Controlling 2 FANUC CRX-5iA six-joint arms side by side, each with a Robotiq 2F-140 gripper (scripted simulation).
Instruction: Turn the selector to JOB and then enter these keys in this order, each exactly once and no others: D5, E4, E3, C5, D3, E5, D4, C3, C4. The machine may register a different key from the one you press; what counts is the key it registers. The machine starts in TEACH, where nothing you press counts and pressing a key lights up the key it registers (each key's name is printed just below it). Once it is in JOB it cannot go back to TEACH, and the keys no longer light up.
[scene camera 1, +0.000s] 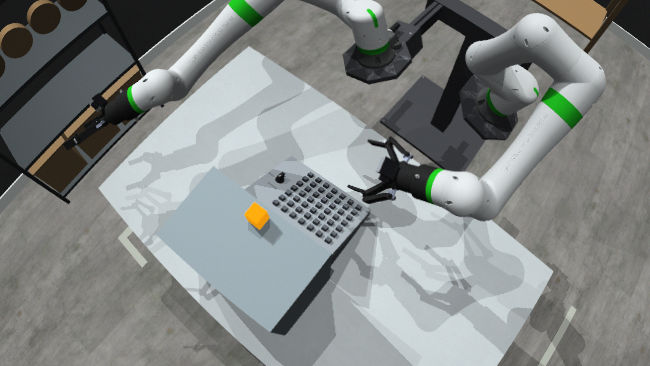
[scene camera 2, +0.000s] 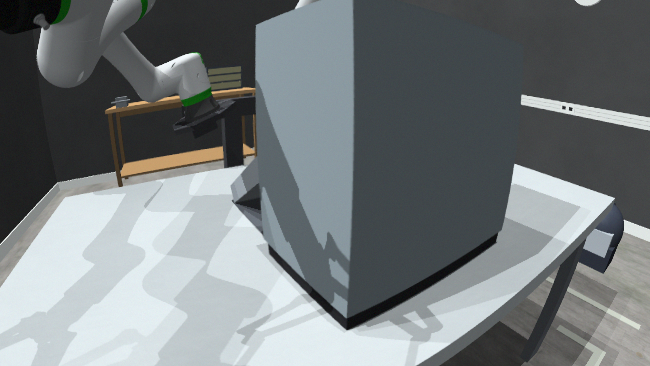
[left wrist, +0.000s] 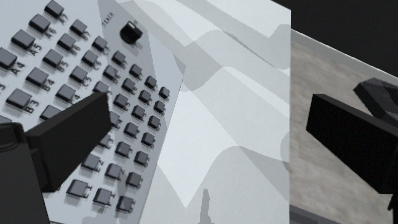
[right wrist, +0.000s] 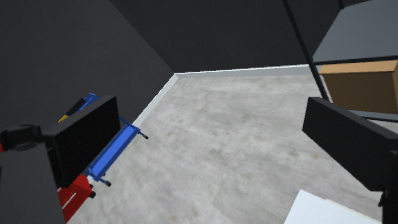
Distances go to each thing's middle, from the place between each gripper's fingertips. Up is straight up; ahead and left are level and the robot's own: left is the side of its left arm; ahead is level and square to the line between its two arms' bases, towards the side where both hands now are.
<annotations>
I see the sloped key panel (scene camera 1: 266, 189) 21 cm below my left hand (scene camera 1: 360, 164), 14 cm to the right of it and 13 cm ahead of it.
Now: the sloped key panel 73 cm to the left of my right hand (scene camera 1: 76, 137), 31 cm below it and 22 cm behind it.
</annotations>
